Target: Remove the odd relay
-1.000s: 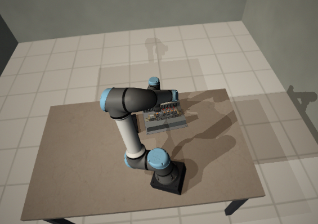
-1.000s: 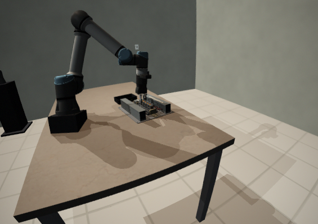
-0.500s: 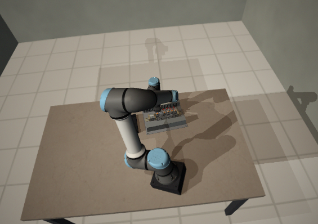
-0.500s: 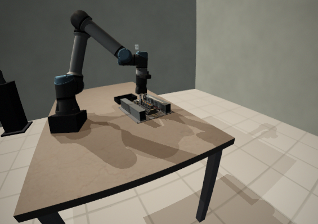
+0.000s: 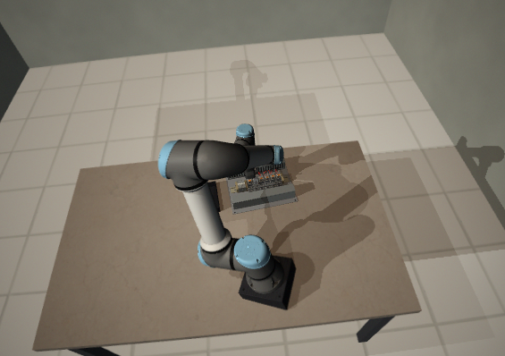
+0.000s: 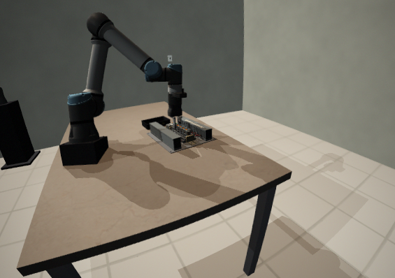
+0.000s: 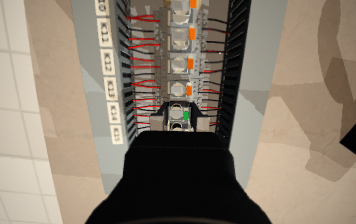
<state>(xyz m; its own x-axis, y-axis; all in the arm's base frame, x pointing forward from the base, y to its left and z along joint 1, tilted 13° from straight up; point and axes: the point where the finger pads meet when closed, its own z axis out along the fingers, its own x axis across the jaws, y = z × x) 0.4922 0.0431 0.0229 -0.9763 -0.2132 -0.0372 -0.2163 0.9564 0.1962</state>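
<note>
Right now my hand is 1 cm above the relay. The rest, counted from my hand: black parts tray (8 cm behind, 24 cm to the left, 4 cm below); relay panel (2 cm to the right, 3 cm below).
</note>
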